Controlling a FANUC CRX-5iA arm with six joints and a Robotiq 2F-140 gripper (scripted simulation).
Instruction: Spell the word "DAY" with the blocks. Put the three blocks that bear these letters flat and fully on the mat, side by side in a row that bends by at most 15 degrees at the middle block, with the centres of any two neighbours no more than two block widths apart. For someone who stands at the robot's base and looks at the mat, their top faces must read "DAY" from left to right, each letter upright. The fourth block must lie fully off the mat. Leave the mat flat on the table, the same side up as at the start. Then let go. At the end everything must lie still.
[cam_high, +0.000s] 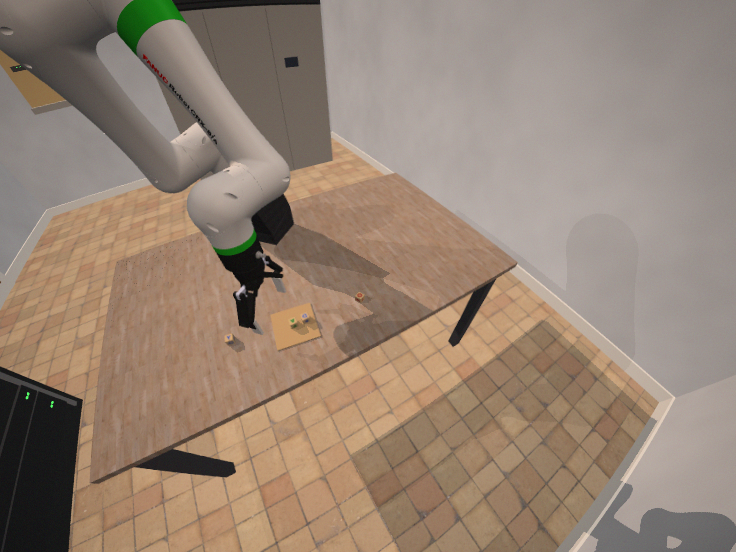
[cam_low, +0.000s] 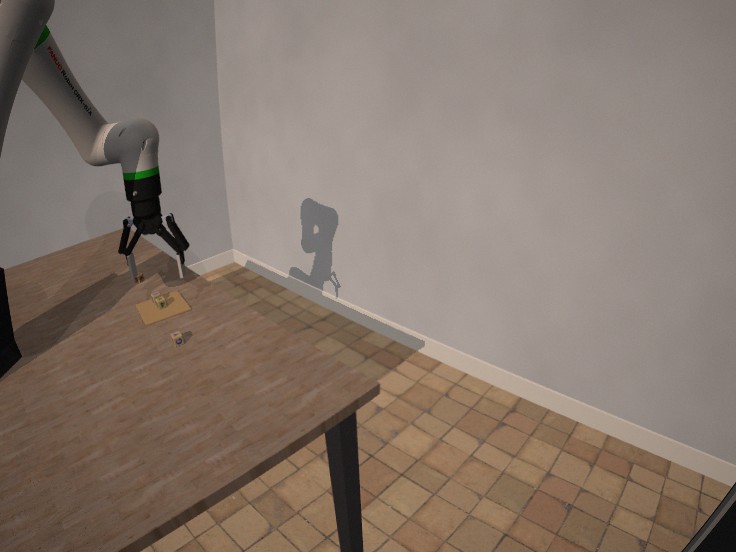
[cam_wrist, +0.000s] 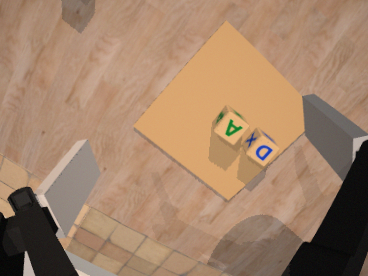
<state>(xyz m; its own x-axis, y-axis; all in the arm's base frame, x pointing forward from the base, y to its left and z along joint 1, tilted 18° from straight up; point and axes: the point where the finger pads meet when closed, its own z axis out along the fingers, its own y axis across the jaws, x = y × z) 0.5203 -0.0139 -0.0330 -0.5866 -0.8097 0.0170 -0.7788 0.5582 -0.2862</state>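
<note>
My gripper is now 160 mm to the left of the Y block, 110 mm above it and 20 mm past it. Round my hand: tan mat: 120 mm below, 50 mm to the left; O block: 280 mm to the left, 110 mm below, 20 mm behind.
</note>
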